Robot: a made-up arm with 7 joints. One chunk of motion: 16 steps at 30 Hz.
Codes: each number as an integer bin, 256 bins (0 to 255) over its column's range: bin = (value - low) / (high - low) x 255, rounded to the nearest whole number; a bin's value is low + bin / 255 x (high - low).
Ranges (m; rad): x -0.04..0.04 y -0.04..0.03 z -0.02..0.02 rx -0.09..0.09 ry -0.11..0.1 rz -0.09..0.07
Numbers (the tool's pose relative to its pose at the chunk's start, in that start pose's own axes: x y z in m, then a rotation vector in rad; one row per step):
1: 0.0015 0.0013 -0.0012 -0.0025 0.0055 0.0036
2: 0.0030 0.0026 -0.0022 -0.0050 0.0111 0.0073
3: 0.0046 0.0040 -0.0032 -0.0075 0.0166 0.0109
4: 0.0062 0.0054 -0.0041 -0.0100 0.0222 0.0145
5: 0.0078 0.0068 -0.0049 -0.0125 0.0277 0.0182
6: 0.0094 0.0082 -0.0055 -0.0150 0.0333 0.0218
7: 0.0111 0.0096 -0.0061 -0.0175 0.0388 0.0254
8: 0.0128 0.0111 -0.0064 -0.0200 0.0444 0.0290
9: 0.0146 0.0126 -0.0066 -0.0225 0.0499 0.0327
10: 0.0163 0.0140 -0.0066 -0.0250 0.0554 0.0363
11: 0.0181 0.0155 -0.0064 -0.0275 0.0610 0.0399
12: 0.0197 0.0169 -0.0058 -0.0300 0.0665 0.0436
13: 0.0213 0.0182 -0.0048 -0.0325 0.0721 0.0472
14: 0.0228 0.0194 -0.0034 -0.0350 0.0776 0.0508
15: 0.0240 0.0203 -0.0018 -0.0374 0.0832 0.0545
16: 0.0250 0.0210 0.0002 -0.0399 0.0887 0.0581
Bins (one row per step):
1: 132 150 120 124 140 149
2: 137 155 113 120 147 155
3: 142 160 107 117 154 161
4: 147 165 101 113 161 167
5: 152 170 96 110 167 172
6: 157 176 92 106 174 178
7: 163 181 89 103 181 184
8: 168 186 87 99 187 190
9: 174 192 85 96 194 196
10: 179 197 85 92 201 201
11: 185 202 87 89 208 207
12: 190 207 91 85 214 213
13: 195 212 97 81 221 219
14: 200 216 106 78 228 224
15: 204 220 116 75 235 230
16: 207 222 129 71 241 236

